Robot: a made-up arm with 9 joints.
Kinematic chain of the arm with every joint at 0, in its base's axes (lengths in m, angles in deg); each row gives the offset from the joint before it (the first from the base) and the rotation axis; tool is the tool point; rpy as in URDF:
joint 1: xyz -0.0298 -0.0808 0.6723 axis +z
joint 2: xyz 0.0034 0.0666 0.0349 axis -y
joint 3: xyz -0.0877 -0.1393 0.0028 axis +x
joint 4: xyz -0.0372 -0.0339 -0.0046 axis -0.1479 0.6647 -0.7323
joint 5: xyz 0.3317 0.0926 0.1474 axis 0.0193 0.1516 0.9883
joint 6: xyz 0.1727 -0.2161 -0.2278 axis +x
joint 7: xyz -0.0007 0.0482 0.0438 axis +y
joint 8: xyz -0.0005 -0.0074 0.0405 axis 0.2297 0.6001 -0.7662
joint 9: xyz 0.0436 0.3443 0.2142 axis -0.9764 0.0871 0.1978
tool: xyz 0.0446 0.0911 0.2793 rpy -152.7 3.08 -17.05
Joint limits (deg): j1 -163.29..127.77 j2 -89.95..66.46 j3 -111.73..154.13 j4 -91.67..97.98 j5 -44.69..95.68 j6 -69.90..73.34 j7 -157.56..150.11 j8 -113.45..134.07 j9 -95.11..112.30
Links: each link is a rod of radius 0.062 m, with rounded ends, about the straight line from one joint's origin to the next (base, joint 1, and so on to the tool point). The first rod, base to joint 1, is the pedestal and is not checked.
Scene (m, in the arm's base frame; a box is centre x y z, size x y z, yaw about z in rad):
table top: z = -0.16
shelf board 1: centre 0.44 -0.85 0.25 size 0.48 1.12 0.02 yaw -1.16
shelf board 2: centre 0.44 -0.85 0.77 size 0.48 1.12 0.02 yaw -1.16
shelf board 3: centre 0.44 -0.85 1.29 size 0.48 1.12 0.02 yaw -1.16
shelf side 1: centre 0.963 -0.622 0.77 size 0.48 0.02 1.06 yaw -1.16
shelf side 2: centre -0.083 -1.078 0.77 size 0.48 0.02 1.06 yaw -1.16
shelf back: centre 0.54 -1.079 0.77 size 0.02 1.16 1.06 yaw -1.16
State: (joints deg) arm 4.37 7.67 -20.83 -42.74 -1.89 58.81 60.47 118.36 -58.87
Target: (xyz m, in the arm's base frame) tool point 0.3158 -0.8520 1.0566
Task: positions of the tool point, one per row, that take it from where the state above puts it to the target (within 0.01 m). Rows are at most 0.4 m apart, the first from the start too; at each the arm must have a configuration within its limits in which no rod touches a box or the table.
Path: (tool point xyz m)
1: 0.7403 -0.1119 0.8255
2: 0.7239 -0.2898 1.0117
3: 0.5854 -0.6088 1.0429
4: 0.3159 -0.8520 1.0566

